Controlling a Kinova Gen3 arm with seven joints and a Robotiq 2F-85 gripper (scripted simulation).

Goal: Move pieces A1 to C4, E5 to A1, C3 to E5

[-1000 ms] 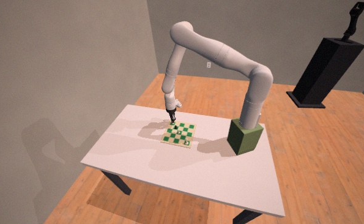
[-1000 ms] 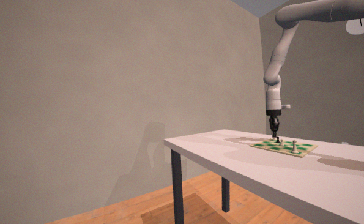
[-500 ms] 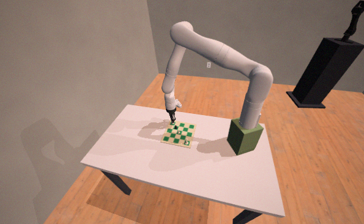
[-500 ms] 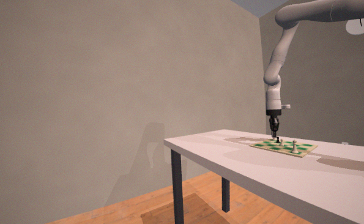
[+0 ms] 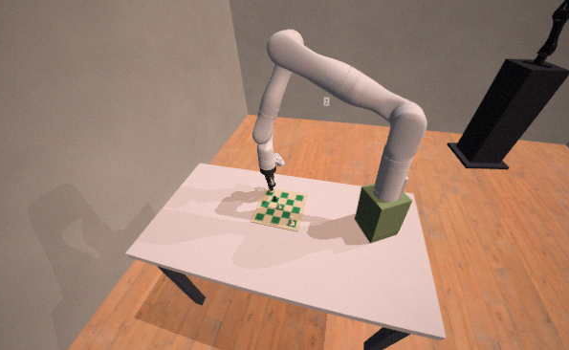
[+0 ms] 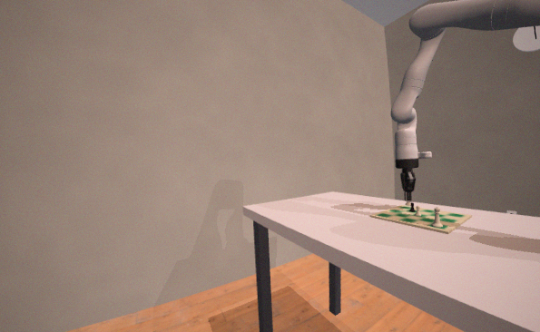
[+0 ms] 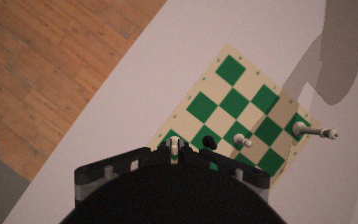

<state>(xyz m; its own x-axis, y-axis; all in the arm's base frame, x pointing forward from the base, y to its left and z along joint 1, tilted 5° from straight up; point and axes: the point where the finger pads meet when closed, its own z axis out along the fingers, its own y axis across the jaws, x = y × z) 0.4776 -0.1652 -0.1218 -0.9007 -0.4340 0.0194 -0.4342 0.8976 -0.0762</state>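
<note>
Now: the chessboard 6 cm behind my hand, 9 cm to the left of it and 5 cm below it. The rest, counted from my hand: black pawn (2 cm behind, 5 cm to the left, 3 cm below); tall white piece (12 cm behind, 18 cm to the left, 2 cm below).
</note>
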